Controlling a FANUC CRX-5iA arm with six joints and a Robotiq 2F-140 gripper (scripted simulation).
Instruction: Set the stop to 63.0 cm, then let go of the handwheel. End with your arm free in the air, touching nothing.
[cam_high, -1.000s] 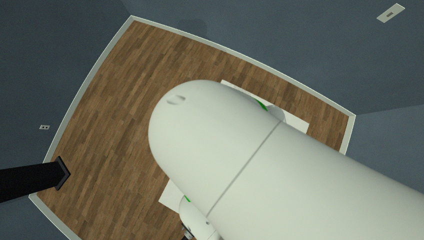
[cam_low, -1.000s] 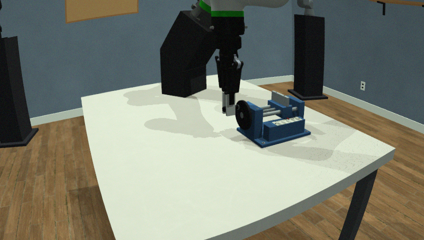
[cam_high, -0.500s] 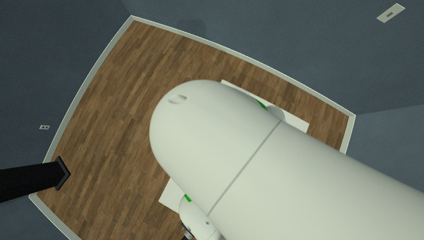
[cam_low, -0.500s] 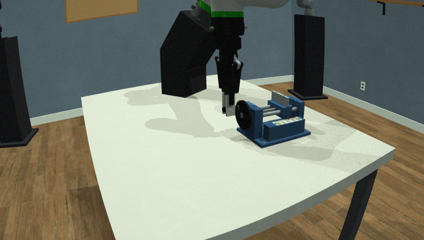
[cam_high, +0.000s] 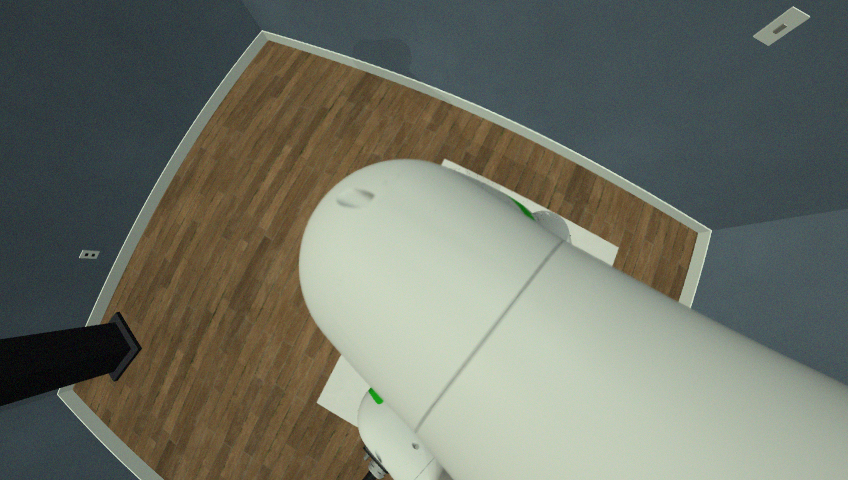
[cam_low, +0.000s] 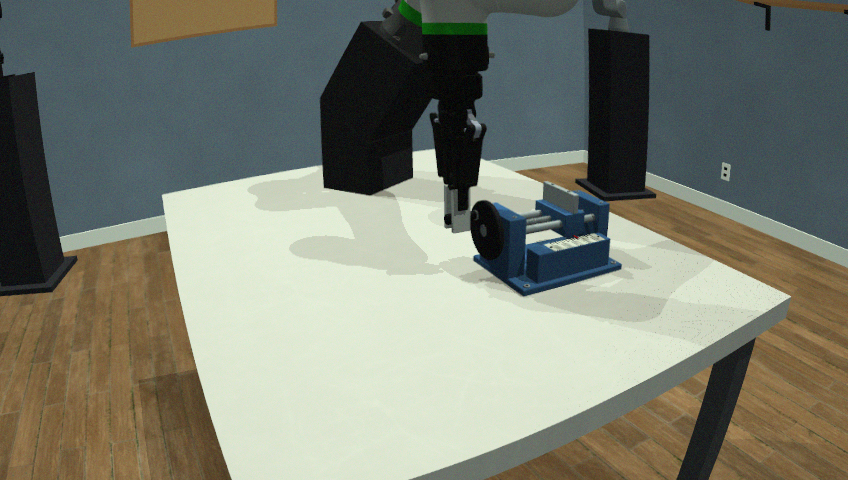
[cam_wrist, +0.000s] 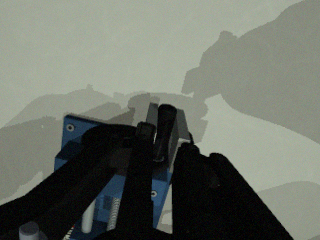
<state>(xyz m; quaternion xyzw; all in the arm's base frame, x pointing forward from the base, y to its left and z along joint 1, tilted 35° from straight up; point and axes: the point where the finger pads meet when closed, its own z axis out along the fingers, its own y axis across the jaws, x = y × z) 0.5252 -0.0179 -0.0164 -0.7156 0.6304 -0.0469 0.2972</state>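
Right now the handwheel is 20 mm to the left of my hand and 20 mm below it. The rest, counted from my hand: stop block: 180 mm to the left, 20 mm below.
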